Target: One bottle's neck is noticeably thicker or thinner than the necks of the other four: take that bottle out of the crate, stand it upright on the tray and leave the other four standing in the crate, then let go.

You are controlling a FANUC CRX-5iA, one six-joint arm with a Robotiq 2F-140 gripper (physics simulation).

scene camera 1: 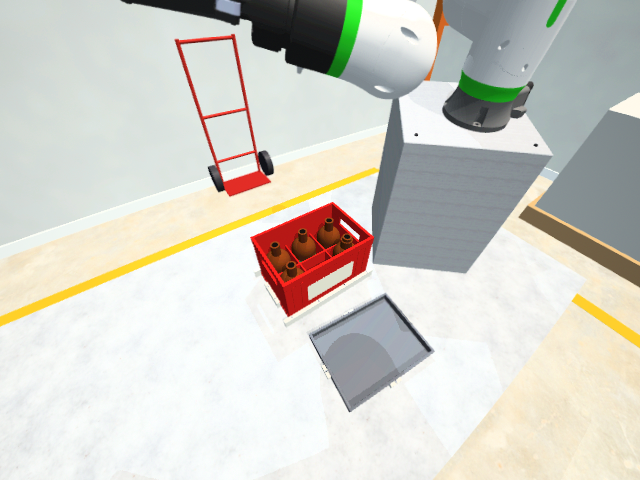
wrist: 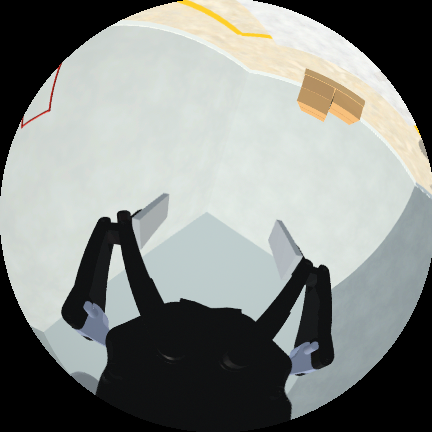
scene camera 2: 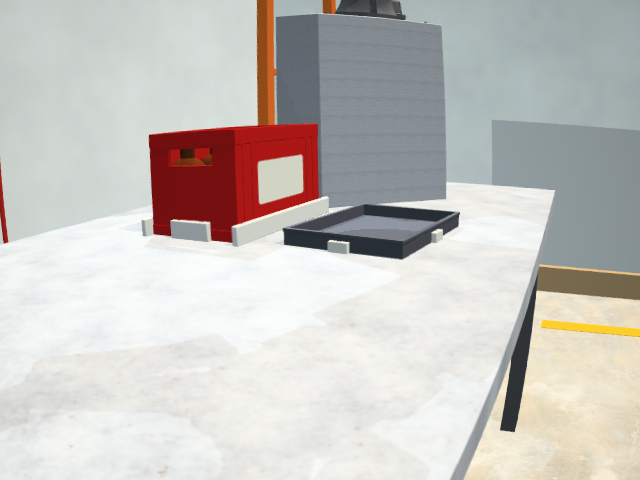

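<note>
The red crate holds five upright brown bottles. Three stand in the back row: left, middle and right. Two stand in the front row: left and right. The front right bottle's neck looks thicker, with a wide collar; the front middle compartment holds no bottle. Bottle parts show through the crate's handle hole in scene camera 2. The grey tray is empty beside the crate. My gripper is open and empty, pointing at the walls and ceiling, away from the crate.
Pale stops edge the crate. The grey pedestal stands behind crate and tray, with the arm reaching high above. A red hand truck stands by the wall. Cardboard boxes show in the wrist view.
</note>
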